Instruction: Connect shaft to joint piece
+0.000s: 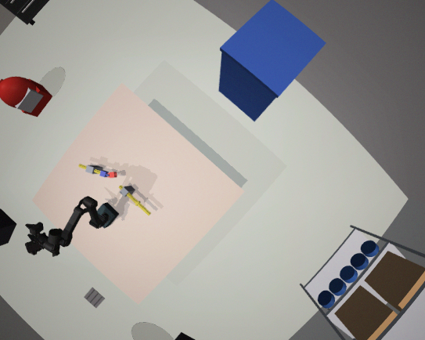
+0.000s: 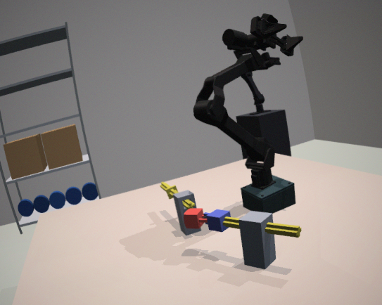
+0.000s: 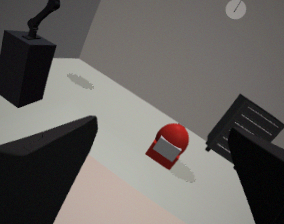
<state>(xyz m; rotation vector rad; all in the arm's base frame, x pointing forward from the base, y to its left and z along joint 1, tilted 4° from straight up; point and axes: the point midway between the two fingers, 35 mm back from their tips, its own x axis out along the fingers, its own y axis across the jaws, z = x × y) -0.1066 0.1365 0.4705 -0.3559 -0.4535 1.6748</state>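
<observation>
Right now the red joint piece is 40 cm ahead of my gripper tip, 7 cm to the right of it and 44 cm below it.
</observation>
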